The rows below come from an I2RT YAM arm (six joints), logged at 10 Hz.
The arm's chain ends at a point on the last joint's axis. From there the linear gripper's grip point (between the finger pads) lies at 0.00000 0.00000 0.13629 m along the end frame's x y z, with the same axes.
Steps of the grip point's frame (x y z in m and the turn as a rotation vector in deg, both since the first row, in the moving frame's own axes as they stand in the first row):
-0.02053, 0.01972, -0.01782, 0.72, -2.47, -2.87
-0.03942, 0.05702, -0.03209, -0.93, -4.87, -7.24
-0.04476, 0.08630, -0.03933, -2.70, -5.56, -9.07
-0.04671, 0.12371, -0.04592, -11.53, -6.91, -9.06
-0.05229, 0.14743, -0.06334, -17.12, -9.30, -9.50
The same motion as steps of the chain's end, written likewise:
-0.01462, 0.02128, -0.01768, 0.72, -2.47, -2.87
-0.02802, 0.05409, -0.03158, -0.93, -4.87, -7.24
-0.03212, 0.07887, -0.03854, -2.70, -5.56, -9.07
-0.03265, 0.09536, -0.04219, -11.53, -6.91, -9.06
-0.03403, 0.10586, -0.05555, -17.12, -9.30, -9.50

